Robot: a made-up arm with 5 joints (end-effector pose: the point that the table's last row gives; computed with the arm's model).
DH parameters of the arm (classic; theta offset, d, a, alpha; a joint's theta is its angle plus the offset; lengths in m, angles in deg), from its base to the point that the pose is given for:
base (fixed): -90 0.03 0 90
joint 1: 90 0.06 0.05 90
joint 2: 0 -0.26 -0.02 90
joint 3: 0 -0.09 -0.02 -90
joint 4: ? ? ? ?
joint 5: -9.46 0 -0.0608 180
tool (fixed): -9.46 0.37 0 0
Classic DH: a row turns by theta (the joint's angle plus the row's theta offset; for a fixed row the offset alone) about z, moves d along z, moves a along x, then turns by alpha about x.
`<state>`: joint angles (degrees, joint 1 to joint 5).
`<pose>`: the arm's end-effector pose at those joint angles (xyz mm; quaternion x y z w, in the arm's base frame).
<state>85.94 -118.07 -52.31 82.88 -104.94</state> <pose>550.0 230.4 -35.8 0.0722 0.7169 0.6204 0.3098</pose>
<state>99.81 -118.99 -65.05 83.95 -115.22</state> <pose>574.6 169.3 -198.3 0.1858 0.7647 0.5841 0.1986</pose>
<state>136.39 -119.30 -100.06 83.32 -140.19</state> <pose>506.8 -208.0 -494.4 0.5512 0.7435 0.3769 0.0355</pose>
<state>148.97 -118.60 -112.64 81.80 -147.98</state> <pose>434.2 -378.8 -518.6 0.6746 0.6800 0.2857 0.0295</pose>
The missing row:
joint 4: -90 0.43 0.1 90
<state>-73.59 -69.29 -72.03 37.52 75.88</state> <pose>256.2 -297.8 585.2 0.2110 0.0307 -0.1094 0.9709</pose>
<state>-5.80 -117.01 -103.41 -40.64 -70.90</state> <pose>205.5 600.9 -242.0 0.1590 -0.8284 -0.5075 0.1757</pose>
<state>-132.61 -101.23 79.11 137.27 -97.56</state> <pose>-505.8 -677.2 -82.3 0.6706 -0.1388 0.1449 0.7141</pose>
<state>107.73 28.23 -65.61 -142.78 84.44</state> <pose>-80.3 286.9 175.8 0.2774 0.2777 0.8158 0.4247</pose>
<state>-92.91 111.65 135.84 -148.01 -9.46</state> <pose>-13.6 -185.7 852.5 -0.1854 -0.4212 0.6291 0.6265</pose>
